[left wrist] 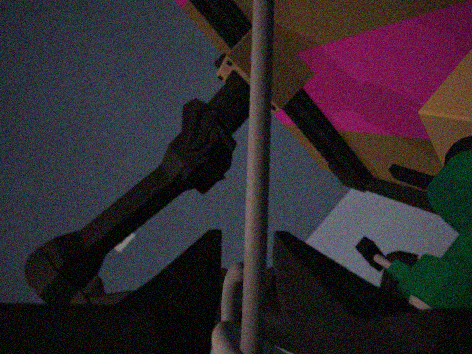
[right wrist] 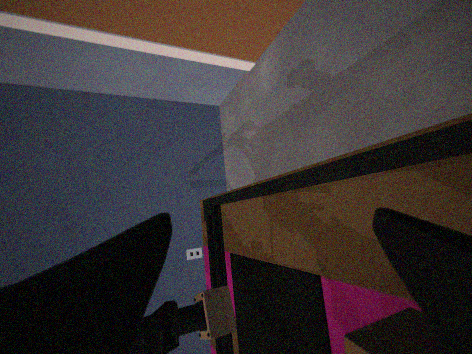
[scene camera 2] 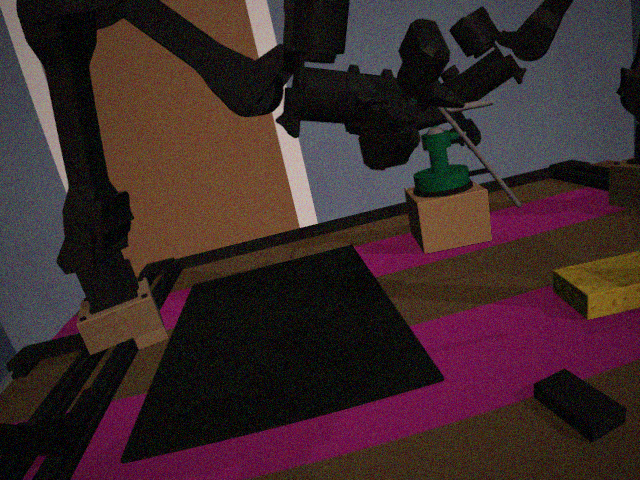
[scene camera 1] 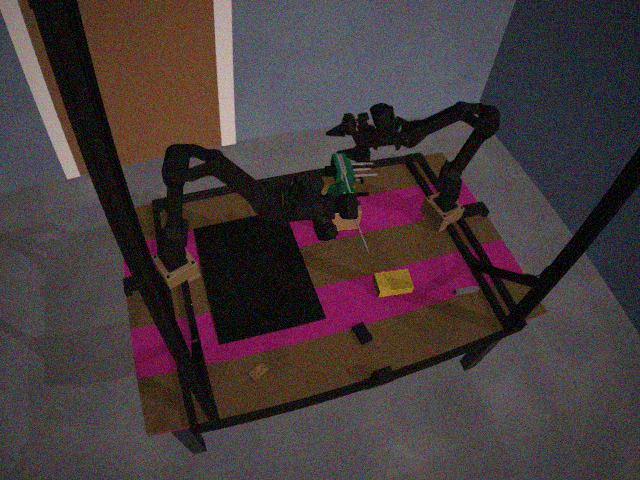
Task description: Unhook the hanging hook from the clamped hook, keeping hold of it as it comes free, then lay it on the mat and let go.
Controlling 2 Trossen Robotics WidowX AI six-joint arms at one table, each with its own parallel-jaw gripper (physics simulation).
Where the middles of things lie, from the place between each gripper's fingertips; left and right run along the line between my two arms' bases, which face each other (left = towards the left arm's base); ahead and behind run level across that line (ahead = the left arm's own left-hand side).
Right now the hanging hook [left wrist: 252,273] is 40 mm below my left hand, 40 mm behind it and 10 mm to the left of it. From my left hand the other things lie so: wooden block [scene camera 2: 437,223] 170 mm below, 130 mm ahead, 20 mm to the right; green clamp [scene camera 2: 441,176] 130 mm ahead, 80 mm below, 20 mm to the right; small black block [scene camera 2: 590,412] 270 mm behind, 210 mm below, 60 mm to the left.
My right gripper is now 160 mm past the green clamp, 10 mm to the right of it and 40 mm above it. Round my right hand: wooden block (160 mm behind, 10 mm to the left, 130 mm below); black mat [scene camera 2: 280,344] (290 mm behind, 320 mm to the left, 170 mm below); hanging hook (330 mm behind, 40 mm to the left).
